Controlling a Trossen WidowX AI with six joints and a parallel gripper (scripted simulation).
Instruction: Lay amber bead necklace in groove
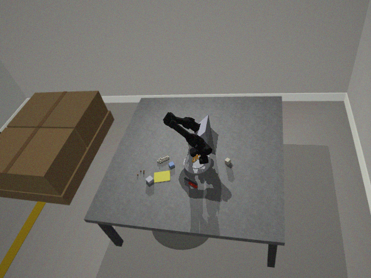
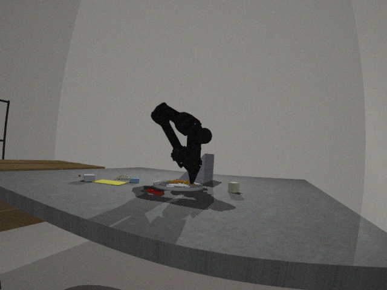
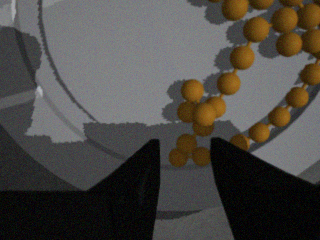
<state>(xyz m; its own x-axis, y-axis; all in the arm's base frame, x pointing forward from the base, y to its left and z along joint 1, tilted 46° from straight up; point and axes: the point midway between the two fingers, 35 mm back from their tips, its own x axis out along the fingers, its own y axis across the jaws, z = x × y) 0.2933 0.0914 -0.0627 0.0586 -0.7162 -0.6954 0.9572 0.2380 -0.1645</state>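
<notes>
Right now the round bead board is 2 cm ahead of my gripper tip, 5 cm to the right of it and 1 cm below it. Also, from my gripper tip: blue cube (6 cm ahead, 24 cm to the right, 1 cm below); cream cube (17 cm to the left); red-handled tool (20 cm ahead, 5 cm to the right, 1 cm below).
</notes>
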